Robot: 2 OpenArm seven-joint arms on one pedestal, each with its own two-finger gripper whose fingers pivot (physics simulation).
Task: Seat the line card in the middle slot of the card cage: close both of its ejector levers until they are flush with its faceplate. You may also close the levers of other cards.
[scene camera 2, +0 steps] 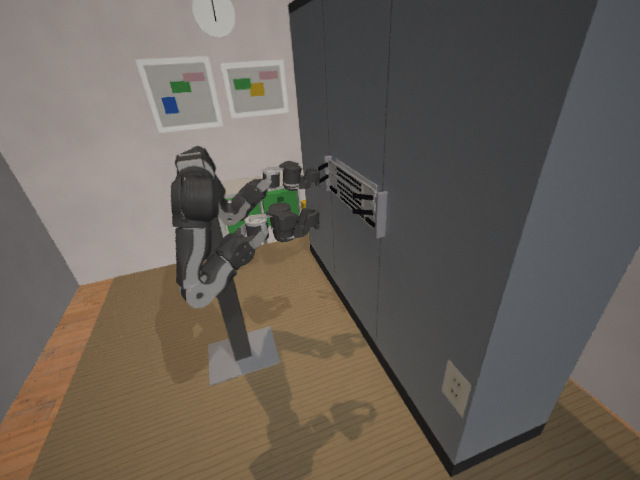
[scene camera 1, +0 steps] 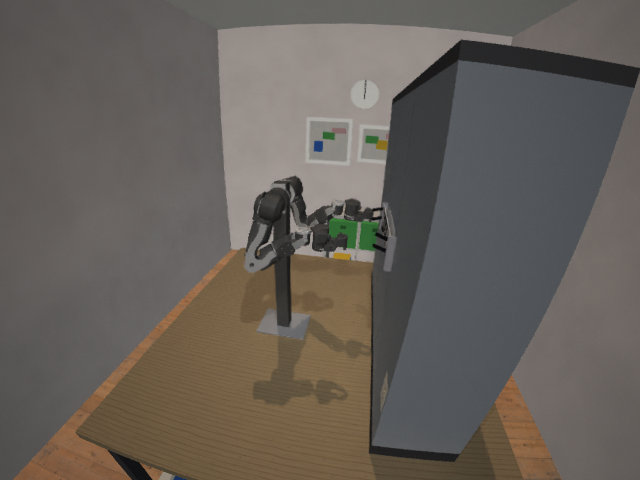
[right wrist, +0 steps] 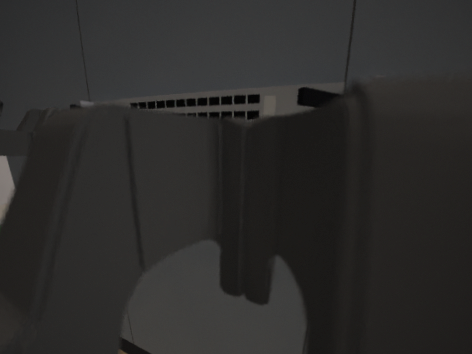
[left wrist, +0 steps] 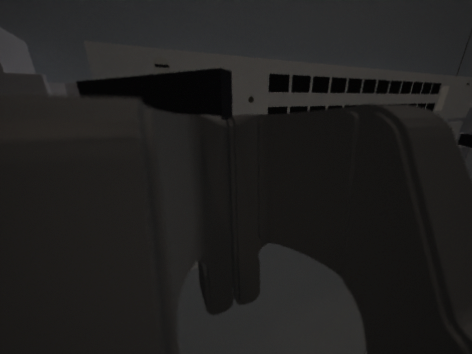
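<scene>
The card cage is set in the dark cabinet front. Two black levers stick out at its right end in scene camera 2, an upper lever and a lower one. Two more, an upper lever and a lower one, stick out at its left end. The lowest levers look folded in. My left gripper is shut and empty, close to the left-end levers; one lever shows above its fingers. My right gripper is shut and empty, away from the cage. Its fingers hide much of the faceplates.
The tall cabinet stands at the right. The pedestal's base plate rests on the wooden surface. A socket plate is low on the cabinet. Green panels show behind the arms.
</scene>
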